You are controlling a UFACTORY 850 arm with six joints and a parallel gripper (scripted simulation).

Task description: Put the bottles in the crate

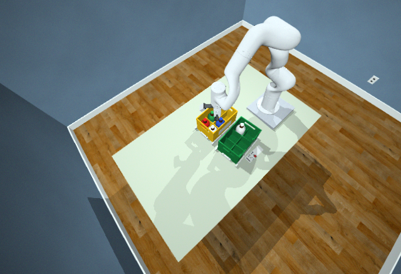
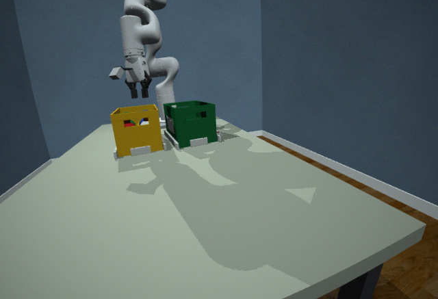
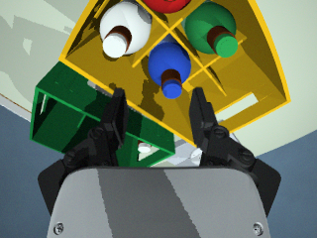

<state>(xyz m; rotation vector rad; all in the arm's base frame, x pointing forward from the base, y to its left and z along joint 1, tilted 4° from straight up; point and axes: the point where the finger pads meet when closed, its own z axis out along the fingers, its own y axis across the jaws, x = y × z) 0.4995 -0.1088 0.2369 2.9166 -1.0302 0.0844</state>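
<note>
My gripper is now 15 cm above the red bottle, 6 cm to the left of it and 6 cm short of it. The rest, counted from my hand: blue-label bottle 15 cm below, 4 cm behind, 1 cm to the left; then green bottle 15 cm below, 8 cm to the right, 3 cm behind; then yellow crate 16 cm below, 4 cm behind, 3 cm to the right.
</note>
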